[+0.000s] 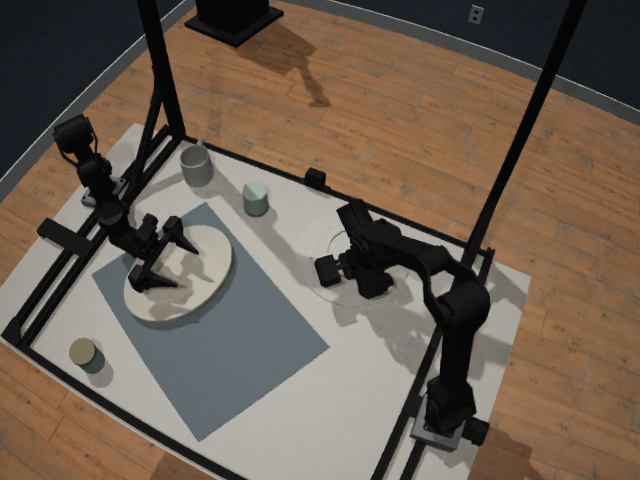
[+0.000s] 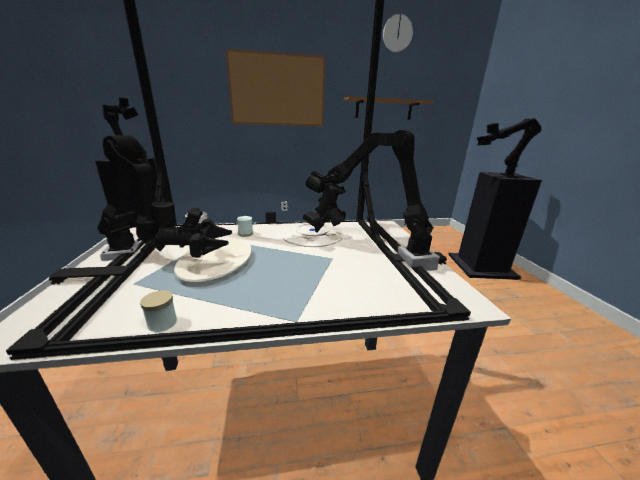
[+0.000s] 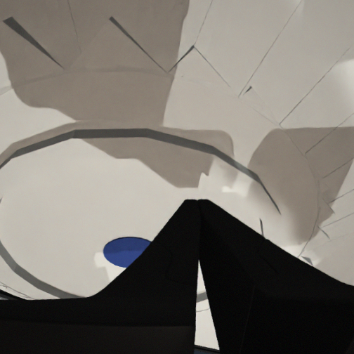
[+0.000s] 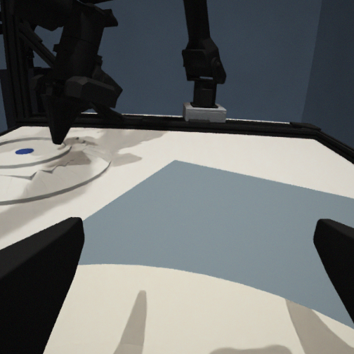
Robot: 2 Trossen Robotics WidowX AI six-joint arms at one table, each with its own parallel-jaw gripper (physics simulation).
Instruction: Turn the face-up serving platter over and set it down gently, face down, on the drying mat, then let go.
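Where they show: left gripper, fingertip midpoint: [image 1: 350,268] [image 2: 316,231]; right gripper, fingertip midpoint: [image 1: 187,269] [image 2: 230,237]; left arm's base at its link origin: [image 1: 441,419] [image 2: 418,251]; right arm's base at its link origin: [image 2: 122,246].
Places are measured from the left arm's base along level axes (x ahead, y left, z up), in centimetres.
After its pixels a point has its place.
A thin white disc-like platter [image 1: 321,249] {y -30.0, x 38.3, z -2.9 cm} [image 2: 312,240] {y -22.1, x 32.6, z -3.5 cm} [image 3: 60,200] [image 4: 50,181] lies on the white table beyond the mat, with a raised ring and a blue dot [image 3: 125,251] [image 4: 24,151] [image 2: 312,229] {y -31.9, x 30.7, z -2.6 cm} facing up. My left gripper [image 1: 374,287] [image 2: 318,227] {y -27.2, x 30.0, z -1.9 cm} [image 3: 195,210] [image 4: 56,143] is shut and empty, pointing down over it; fingertip contact is unclear. A cream oval platter [image 1: 217,248] {y -20.8, x 61.5, z -3.2 cm} [image 2: 211,268] {y -6.0, x 68.1, z -3.9 cm} [image 4: 200,310] lies on the blue-grey mat [image 1: 232,351] {y 0.7, x 47.1, z -4.9 cm} [image 2: 279,279] {y 2.5, x 47.6, z -4.9 cm} [image 4: 215,210], smooth side up. My right gripper [image 1: 187,269] {y -9.7, x 61.9, z 4.9 cm} [image 2: 229,237] {y -9.7, x 61.9, z 4.9 cm} [image 4: 202,230] is open and empty above it.
A grey mug [image 1: 196,167] {y -36.8, x 75.3, z 3.3 cm} and a pale teal cup [image 1: 255,198] {y -34.5, x 57.4, z 1.9 cm} [image 2: 244,225] {y -33.5, x 58.7, z 0.0 cm} stand along the far side. A jar with a tan lid [image 1: 83,352] {y 17.1, x 75.4, z 2.0 cm} [image 2: 159,310] {y 19.8, x 74.9, z 0.6 cm} stands near the front left corner. Black frame bars edge the table.
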